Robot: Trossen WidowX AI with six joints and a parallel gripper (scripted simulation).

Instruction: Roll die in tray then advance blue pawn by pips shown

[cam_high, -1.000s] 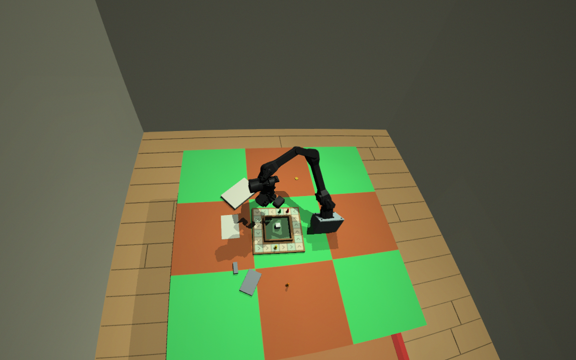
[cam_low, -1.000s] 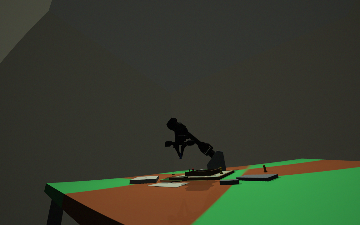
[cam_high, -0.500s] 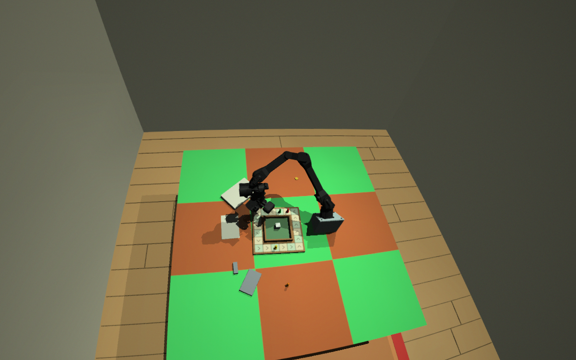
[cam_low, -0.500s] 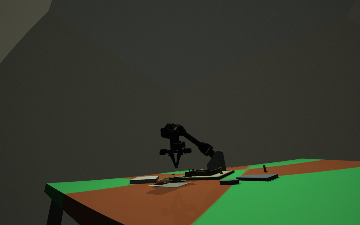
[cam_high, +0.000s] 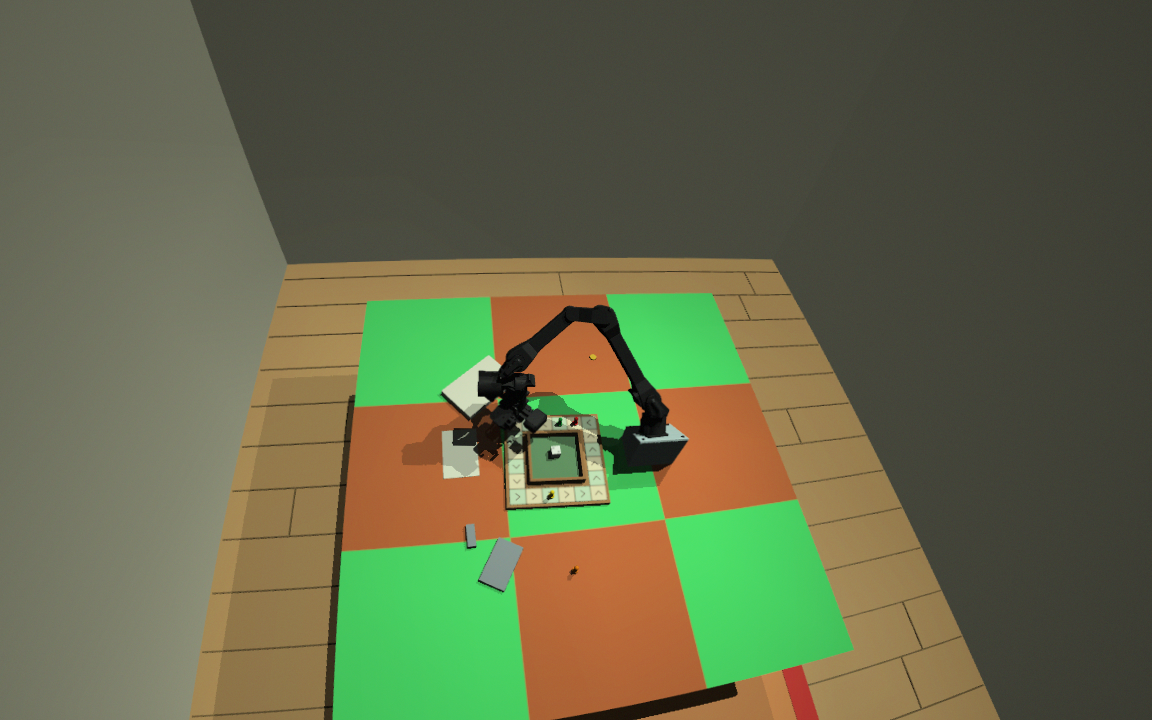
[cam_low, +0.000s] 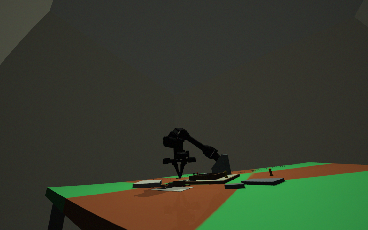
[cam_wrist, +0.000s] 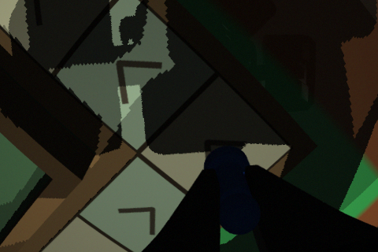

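Right now my gripper tip is 10 mm below the blue pawn. The rest, counted from my gripper tip: die 120 mm to the left, 100 mm behind, 10 mm below; green pawn 130 mm behind, 20 mm to the left, 10 mm below; green-floored tray 130 mm to the left, 100 mm behind, 30 mm below.
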